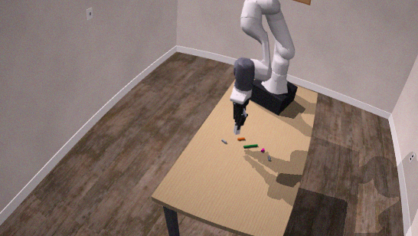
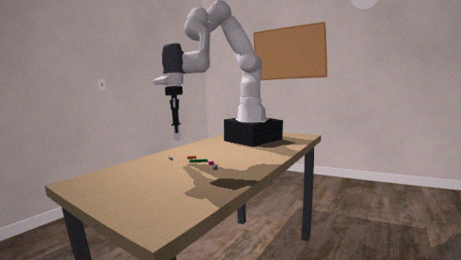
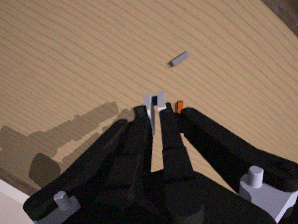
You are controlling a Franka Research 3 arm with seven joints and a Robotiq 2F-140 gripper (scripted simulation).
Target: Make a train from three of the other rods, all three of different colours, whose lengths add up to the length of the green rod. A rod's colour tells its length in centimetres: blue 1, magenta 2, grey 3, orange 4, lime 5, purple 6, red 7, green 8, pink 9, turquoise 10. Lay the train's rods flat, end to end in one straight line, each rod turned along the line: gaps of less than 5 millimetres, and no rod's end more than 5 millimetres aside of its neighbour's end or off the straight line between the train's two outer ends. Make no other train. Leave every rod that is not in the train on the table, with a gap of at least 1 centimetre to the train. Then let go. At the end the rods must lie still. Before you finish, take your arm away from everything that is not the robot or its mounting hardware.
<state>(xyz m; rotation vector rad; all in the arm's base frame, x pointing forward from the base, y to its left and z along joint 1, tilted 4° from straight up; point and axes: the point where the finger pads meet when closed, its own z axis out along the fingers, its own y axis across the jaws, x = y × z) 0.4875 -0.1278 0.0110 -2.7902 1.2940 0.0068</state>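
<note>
My hand is 13 cm above the orange rod, 6 cm past it and 2 cm to the right of it. The rest, counted from my hand: magenta rod 16 cm to the left, 13 cm below, 2 cm behind; then green rod 13 cm below, 9 cm to the left, 3 cm behind; then blue rod 3 cm below.
</note>
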